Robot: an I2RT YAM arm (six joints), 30 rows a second.
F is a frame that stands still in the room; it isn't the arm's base.
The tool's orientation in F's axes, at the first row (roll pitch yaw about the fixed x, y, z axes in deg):
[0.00, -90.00, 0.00]
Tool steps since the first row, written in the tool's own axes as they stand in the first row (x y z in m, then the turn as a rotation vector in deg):
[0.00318, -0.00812, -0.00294, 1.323, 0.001, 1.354]
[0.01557, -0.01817, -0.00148, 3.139, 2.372, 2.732]
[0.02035, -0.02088, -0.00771, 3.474, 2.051, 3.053]
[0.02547, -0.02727, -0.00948, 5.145, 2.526, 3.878]
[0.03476, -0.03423, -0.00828, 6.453, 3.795, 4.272]
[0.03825, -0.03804, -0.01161, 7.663, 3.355, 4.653]
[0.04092, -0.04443, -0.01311, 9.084, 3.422, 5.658]
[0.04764, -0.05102, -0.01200, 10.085, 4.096, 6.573]
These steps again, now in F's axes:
[0.00294, -0.00812, 0.00318, -1.354, 0.001, 1.323]
[0.00148, -0.01817, 0.01557, -2.732, 2.372, 3.139]
[0.00771, -0.02088, 0.02035, -3.053, 2.051, 3.474]
[0.00948, -0.02727, 0.02547, -3.878, 2.526, 5.145]
[0.00828, -0.03423, 0.03476, -4.272, 3.795, 6.453]
[0.01161, -0.03804, 0.03825, -4.653, 3.355, 7.663]
[0.01311, -0.04443, 0.04092, -5.658, 3.422, 9.084]
[0.01200, -0.05102, 0.04764, -6.573, 4.096, 10.085]

